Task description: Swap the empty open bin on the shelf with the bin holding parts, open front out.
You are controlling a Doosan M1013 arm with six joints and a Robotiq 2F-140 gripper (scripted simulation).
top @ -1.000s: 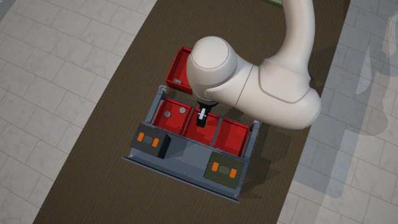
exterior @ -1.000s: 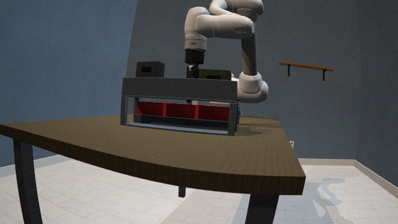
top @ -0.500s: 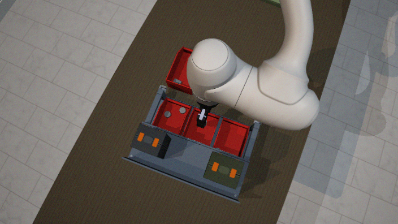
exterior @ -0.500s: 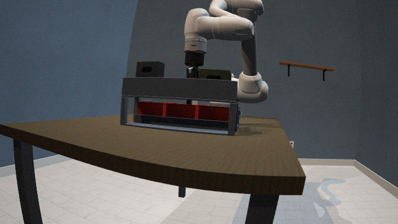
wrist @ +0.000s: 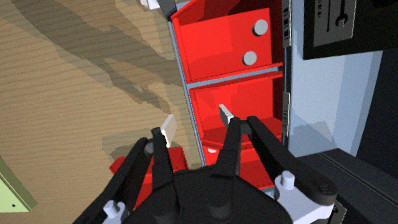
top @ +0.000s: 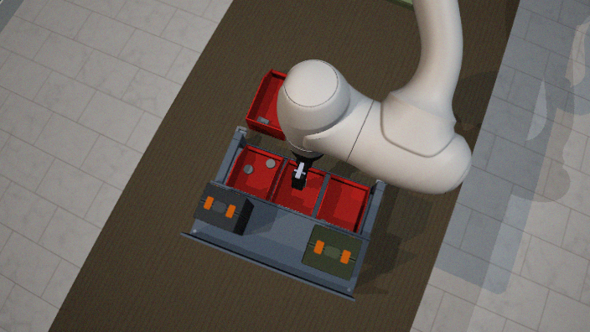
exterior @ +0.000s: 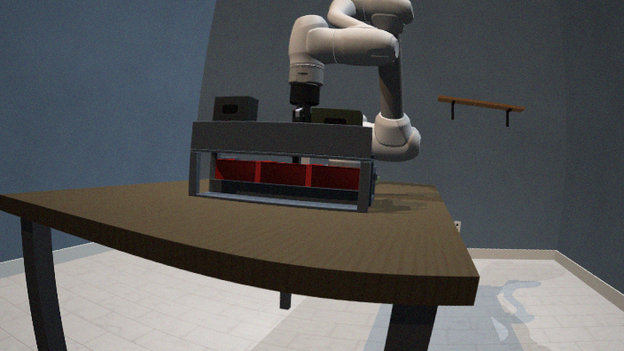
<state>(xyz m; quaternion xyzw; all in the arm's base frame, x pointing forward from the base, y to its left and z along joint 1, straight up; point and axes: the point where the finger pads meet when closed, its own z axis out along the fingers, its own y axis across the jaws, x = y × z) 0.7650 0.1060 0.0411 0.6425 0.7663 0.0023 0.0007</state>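
Now: the shelf board 12 cm ahead of my hand, 6 cm below it and 2 cm to the left of it. Also, from my hand: black case 19 cm ahead, 10 cm above, 9 cm to the right; then green case 16 cm ahead, 14 cm to the left, 9 cm above.
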